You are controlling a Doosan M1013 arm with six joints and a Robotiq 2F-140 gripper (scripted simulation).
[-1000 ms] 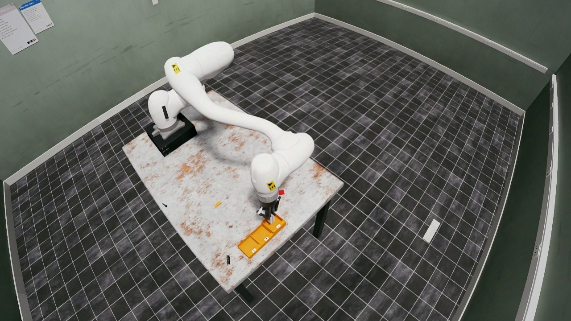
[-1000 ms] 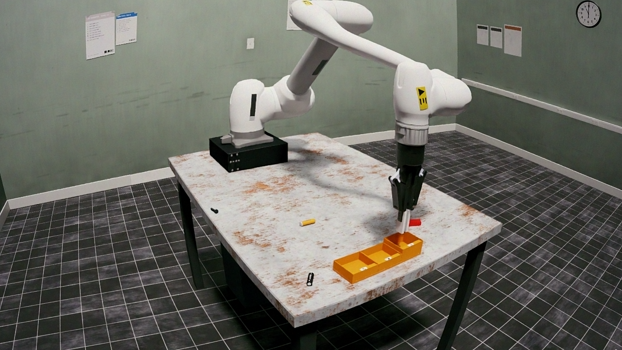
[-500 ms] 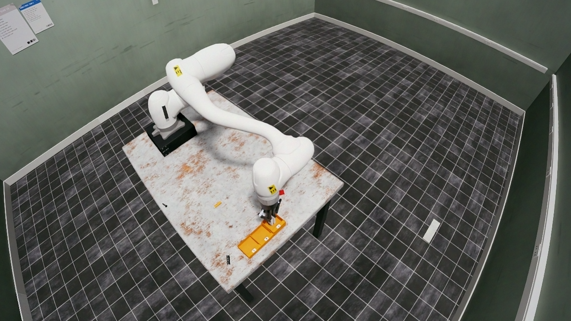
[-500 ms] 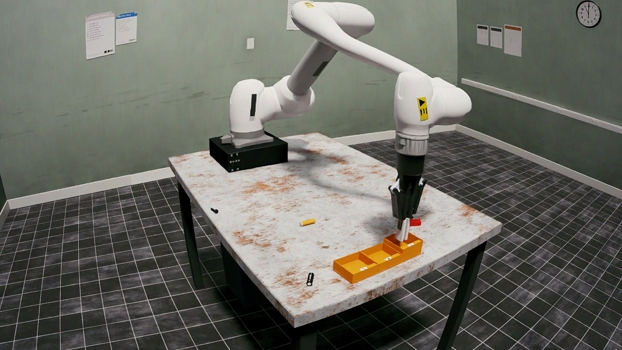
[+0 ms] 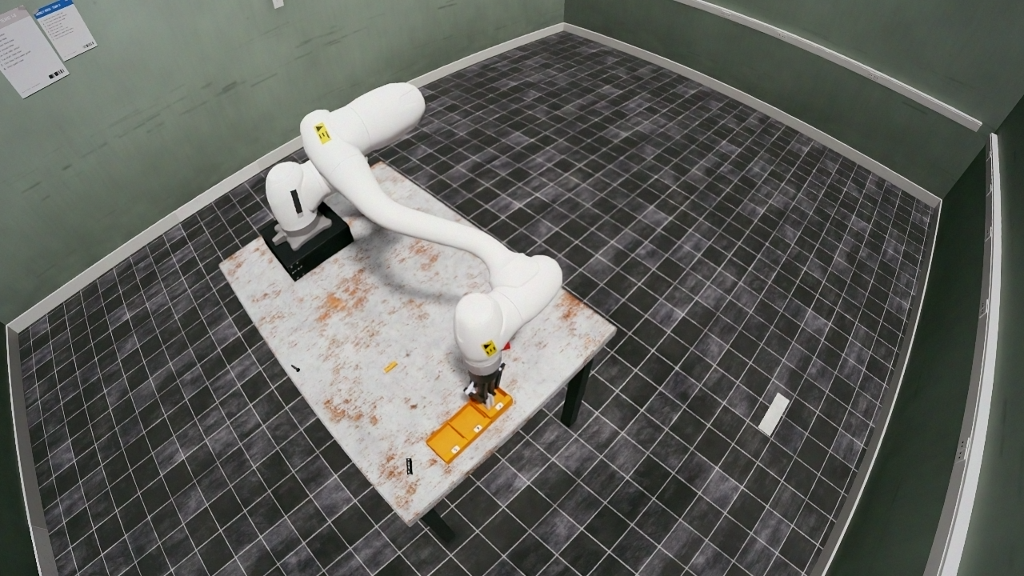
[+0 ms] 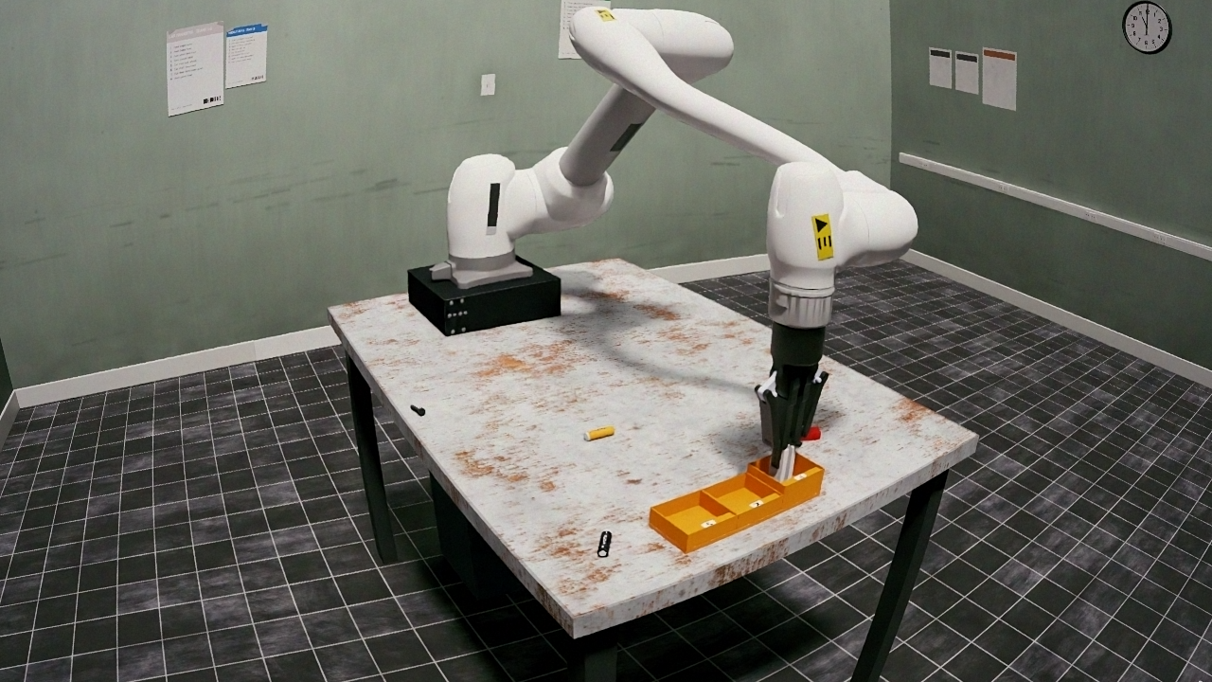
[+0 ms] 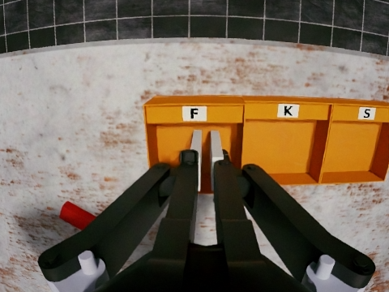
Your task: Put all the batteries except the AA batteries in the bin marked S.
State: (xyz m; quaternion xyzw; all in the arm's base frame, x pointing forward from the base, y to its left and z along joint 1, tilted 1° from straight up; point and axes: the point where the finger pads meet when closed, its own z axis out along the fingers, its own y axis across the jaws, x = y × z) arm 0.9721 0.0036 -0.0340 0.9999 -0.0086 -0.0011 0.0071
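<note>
My hand is 200 mm to the right of the red block battery, 180 mm past it and 40 mm above it. From my hand the other things lie so: red cylinder: 150 mm to the left, 110 mm behind, 40 mm below; black battery: 280 mm to the right, 40 mm below, 30 mm behind; joined orange bins: 70 mm to the right, 30 mm below.
</note>
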